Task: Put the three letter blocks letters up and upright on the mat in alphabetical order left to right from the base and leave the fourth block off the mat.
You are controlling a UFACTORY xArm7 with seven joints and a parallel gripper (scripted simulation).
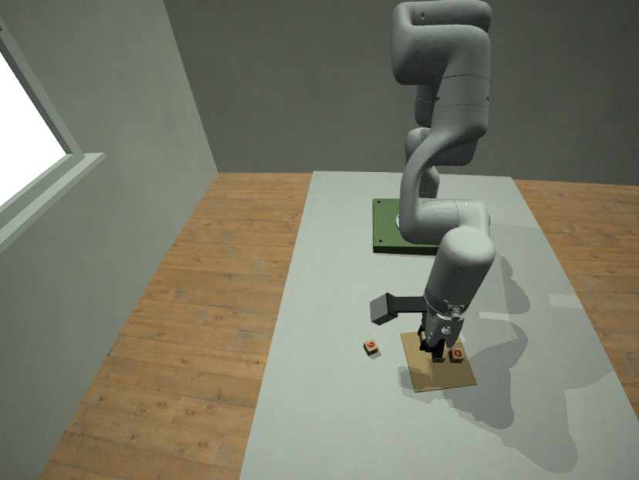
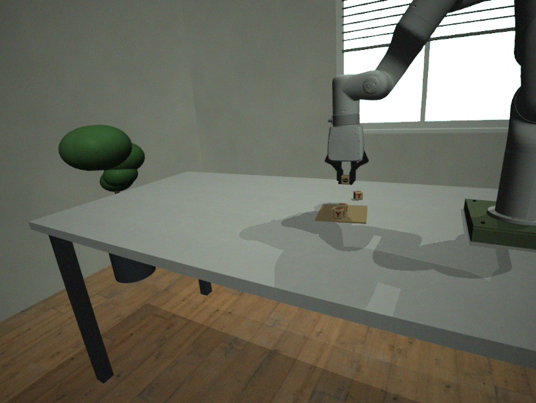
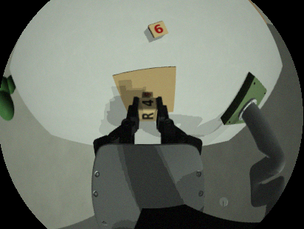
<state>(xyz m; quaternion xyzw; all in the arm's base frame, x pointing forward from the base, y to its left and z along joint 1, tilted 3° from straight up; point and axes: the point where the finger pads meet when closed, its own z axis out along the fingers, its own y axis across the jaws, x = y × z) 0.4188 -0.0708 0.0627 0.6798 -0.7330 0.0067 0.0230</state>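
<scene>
My gripper is now 100 mm above the tan mat and 40 mm to the right of it.
</scene>
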